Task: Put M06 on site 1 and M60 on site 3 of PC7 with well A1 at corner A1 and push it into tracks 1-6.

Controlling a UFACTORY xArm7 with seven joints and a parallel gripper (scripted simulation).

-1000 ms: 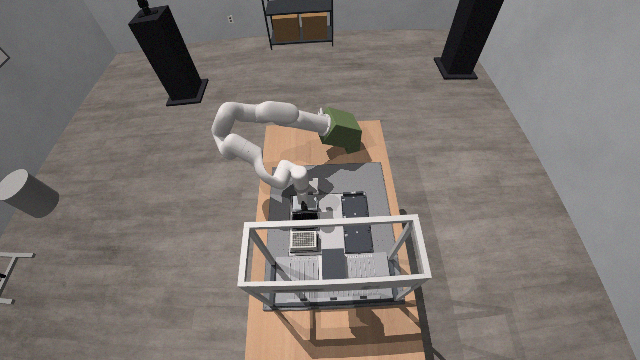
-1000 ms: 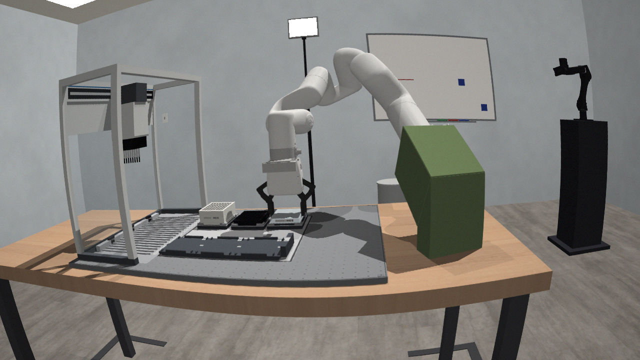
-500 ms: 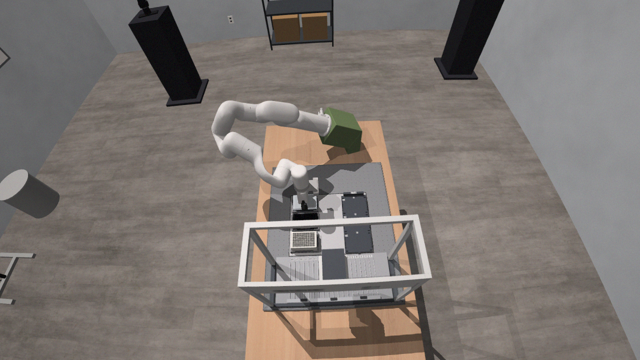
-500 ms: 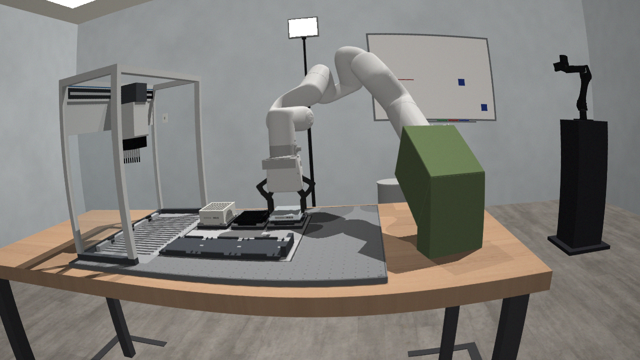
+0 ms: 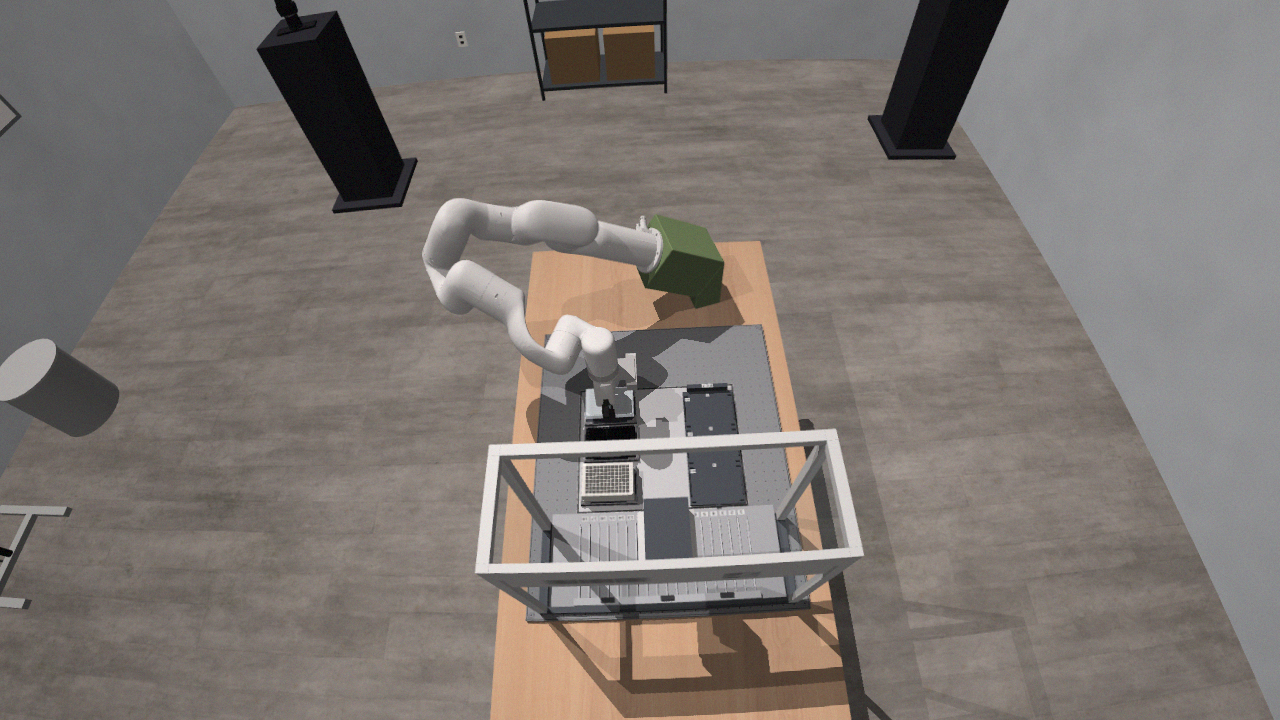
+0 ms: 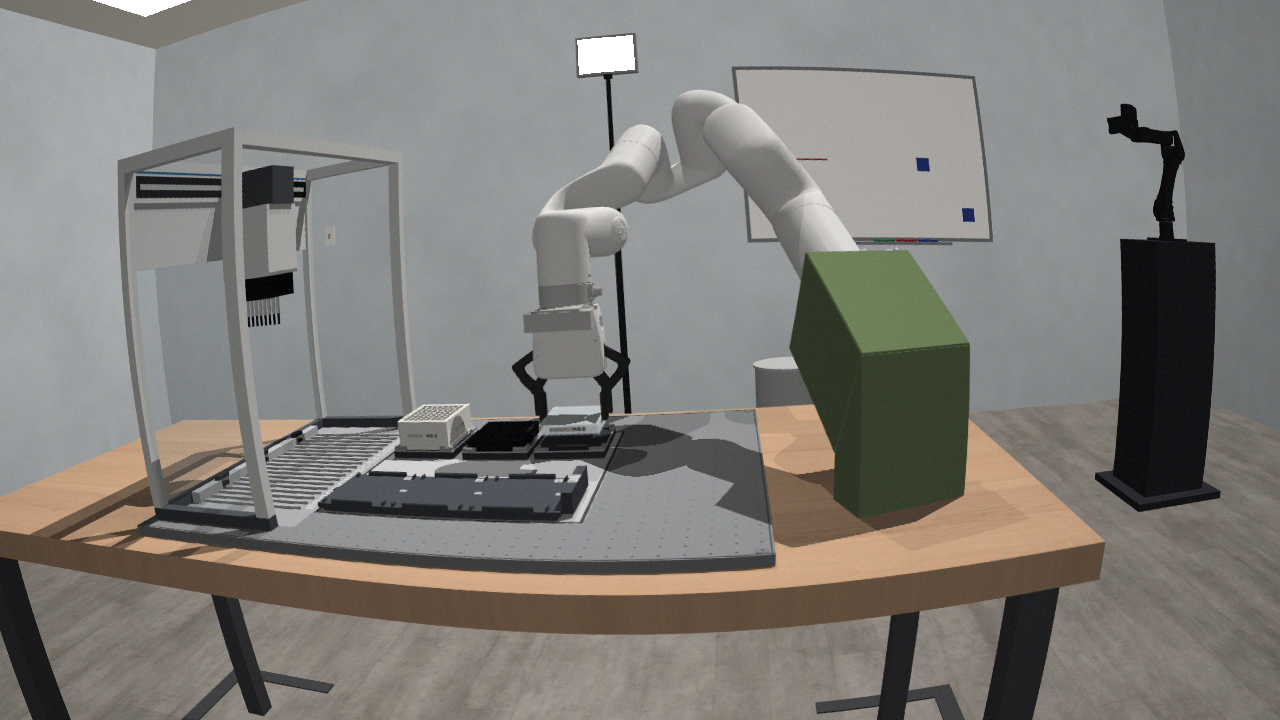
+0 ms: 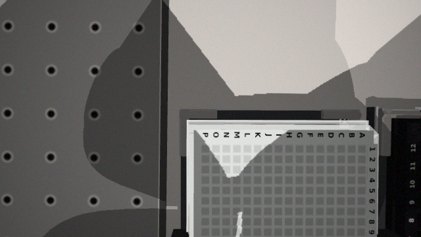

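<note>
The nest S1 lies 40 mm below my hand. The rest, counted from my hand: 384-well plate M60: 10 mm below; nest S2: 110 mm ahead, 40 mm below; black 96-well plate M06: 110 mm ahead, 30 mm below.
</note>
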